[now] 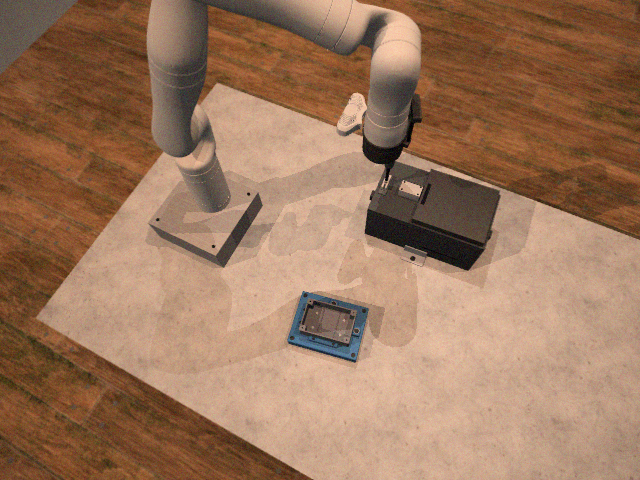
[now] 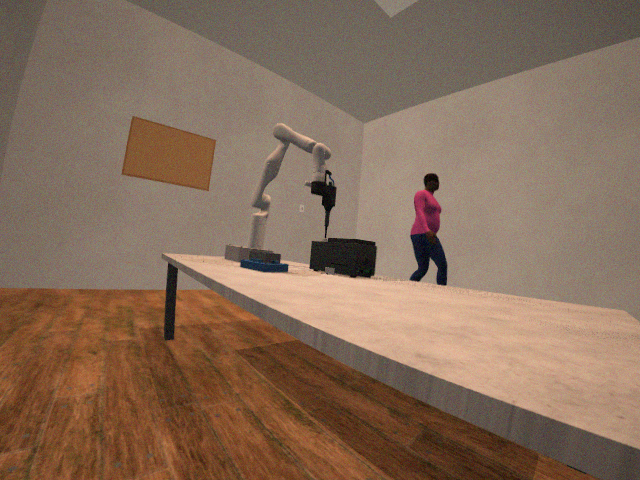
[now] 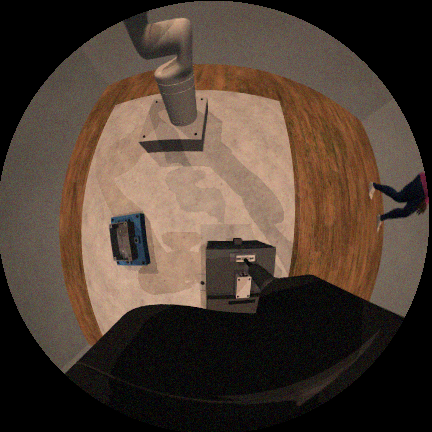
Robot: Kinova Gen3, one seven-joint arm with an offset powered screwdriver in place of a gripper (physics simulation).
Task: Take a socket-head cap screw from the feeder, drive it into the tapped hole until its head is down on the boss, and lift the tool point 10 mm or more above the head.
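Observation:
The screw feeder [image 1: 449, 206] [image 2: 342, 257] [image 3: 220, 272] is a black box with a small light pick-up plate [image 1: 385, 182] [image 3: 245, 258] on top. My screwdriver's tip [image 1: 387, 178] [image 2: 326, 236] [image 3: 246, 260] points down at this plate, at or very close above it. Whether a screw is on the tip is too small to tell. The grey open housing [image 1: 328, 321] [image 2: 264, 255] [image 3: 124, 242] with corner bosses sits on the blue fixture plate [image 1: 296, 335] [image 2: 263, 266] [image 3: 142, 240], well away from the tool. The tapped hole cannot be made out. The tool has no fingers.
The arm's grey base block [image 1: 206, 227] [image 2: 236, 252] [image 3: 172, 145] stands on the table [image 1: 491, 372] [image 2: 413, 320] [image 3: 165, 200]. A small bracket [image 1: 414, 256] sticks out from the feeder's side. A person in pink [image 2: 427, 217] [image 3: 415, 192] is beyond the table.

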